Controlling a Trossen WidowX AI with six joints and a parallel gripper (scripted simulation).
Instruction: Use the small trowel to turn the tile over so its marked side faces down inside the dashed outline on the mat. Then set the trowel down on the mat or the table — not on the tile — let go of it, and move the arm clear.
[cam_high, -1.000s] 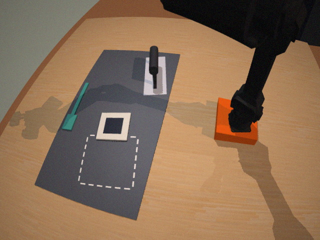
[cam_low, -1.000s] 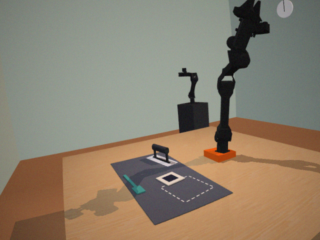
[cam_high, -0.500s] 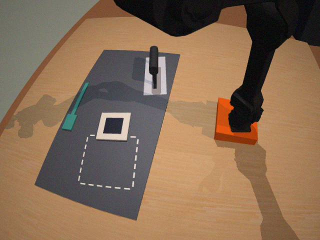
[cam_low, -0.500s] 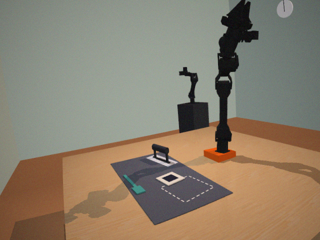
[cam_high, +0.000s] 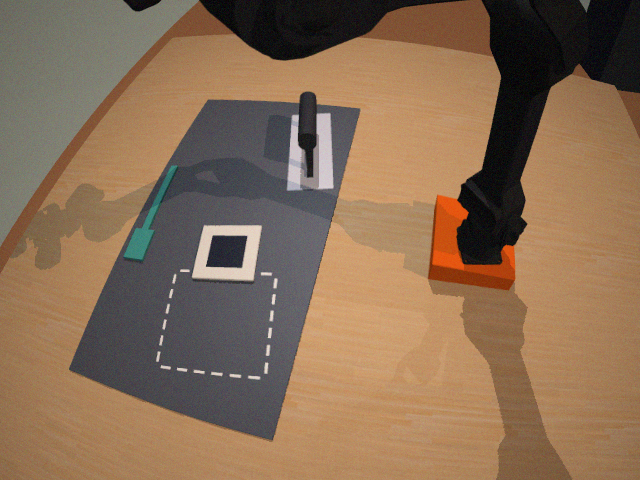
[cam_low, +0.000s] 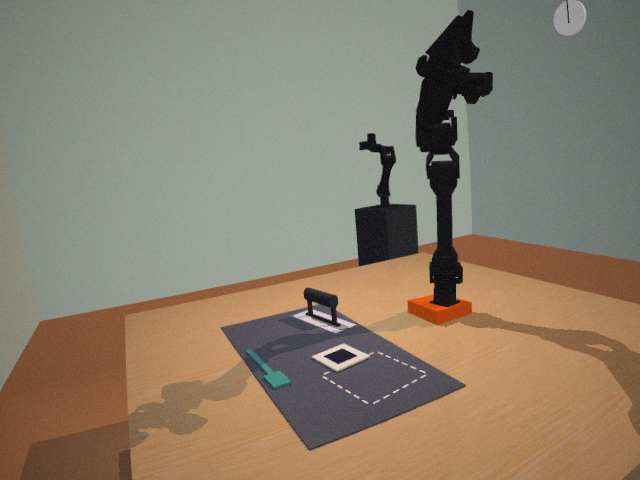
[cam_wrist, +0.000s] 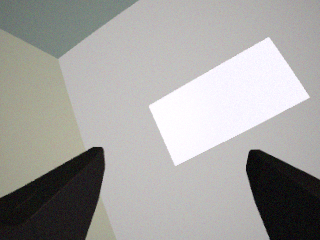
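Now: the mat 11 cm ahead of my gripper tip, 37 cm to the right of it and 70 cm below it. From my gripper tip the other things lie so: tile: 9 cm ahead, 31 cm to the right, 68 cm below; then teal trowel: 25 cm ahead, 38 cm to the right, 68 cm below.
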